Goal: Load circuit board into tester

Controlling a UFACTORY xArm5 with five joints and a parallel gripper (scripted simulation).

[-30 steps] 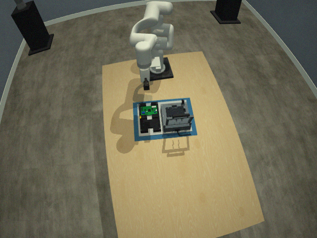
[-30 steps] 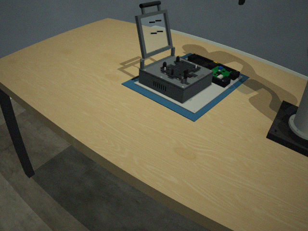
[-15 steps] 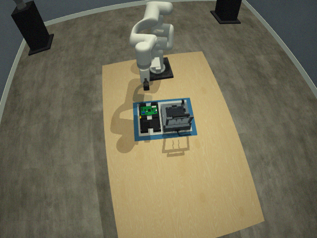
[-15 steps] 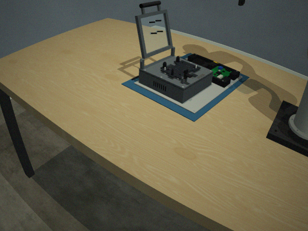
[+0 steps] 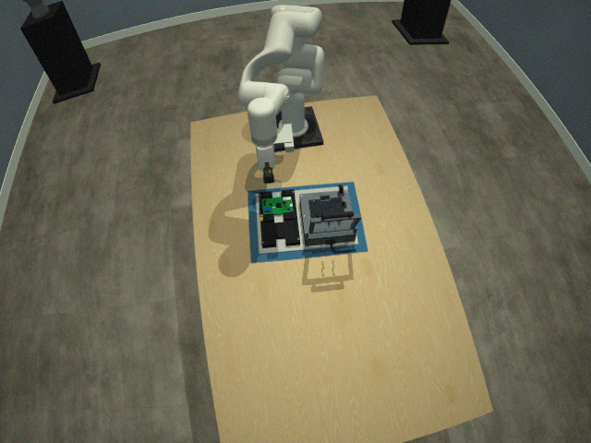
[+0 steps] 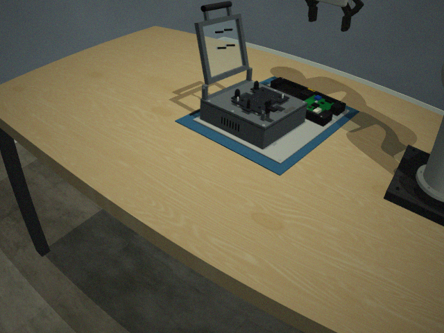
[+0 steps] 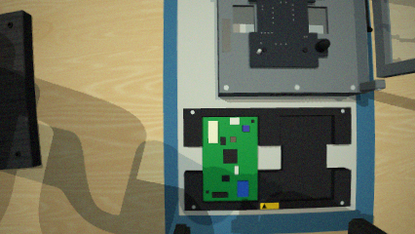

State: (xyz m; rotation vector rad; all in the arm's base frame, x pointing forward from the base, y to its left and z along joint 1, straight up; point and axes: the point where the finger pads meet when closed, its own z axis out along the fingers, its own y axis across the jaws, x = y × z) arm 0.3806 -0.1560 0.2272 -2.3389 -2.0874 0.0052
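Now: the green circuit board 23 cm below my hand and 2 cm to the left of it. From my hand the other things lie so: black nest: 19 cm to the left, 18 cm below, 8 cm ahead; then clear lid: 20 cm ahead, 17 cm to the left, 7 cm below.
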